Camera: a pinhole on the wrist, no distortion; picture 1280 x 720 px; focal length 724.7 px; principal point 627.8 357.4 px. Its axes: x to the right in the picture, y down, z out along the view. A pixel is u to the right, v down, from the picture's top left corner.
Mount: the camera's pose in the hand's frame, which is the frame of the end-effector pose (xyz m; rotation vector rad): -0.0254 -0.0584 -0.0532 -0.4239 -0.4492 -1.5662
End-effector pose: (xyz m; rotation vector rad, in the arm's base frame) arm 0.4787 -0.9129 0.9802 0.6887 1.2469 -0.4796
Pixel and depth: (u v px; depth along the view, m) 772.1 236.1 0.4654
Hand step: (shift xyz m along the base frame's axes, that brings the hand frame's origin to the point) 0.3146 -0.1996 0.1918
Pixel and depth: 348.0 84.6 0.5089
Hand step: 0.3895 0.0730 0.3279
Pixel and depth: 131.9 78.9 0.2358
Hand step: 0.1510 0.0997 0.1593
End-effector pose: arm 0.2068 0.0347 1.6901 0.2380 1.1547 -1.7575
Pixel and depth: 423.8 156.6 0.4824
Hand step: 0.4225 -0.1465 0.0570
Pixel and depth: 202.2 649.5 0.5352
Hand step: 0.3663 -0.3461 -0.2802
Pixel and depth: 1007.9 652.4 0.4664
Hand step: 0.0571 -0.4659 0.1757
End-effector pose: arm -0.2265 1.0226 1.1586 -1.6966 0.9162 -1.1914
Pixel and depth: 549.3 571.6 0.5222
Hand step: 0.3607 -0.1302 -0.2647
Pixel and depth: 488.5 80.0 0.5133
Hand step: 0.2225 0.1589 -0.4139
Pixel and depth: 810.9 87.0 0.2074
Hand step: 0.1118 0.1256 -0.0715
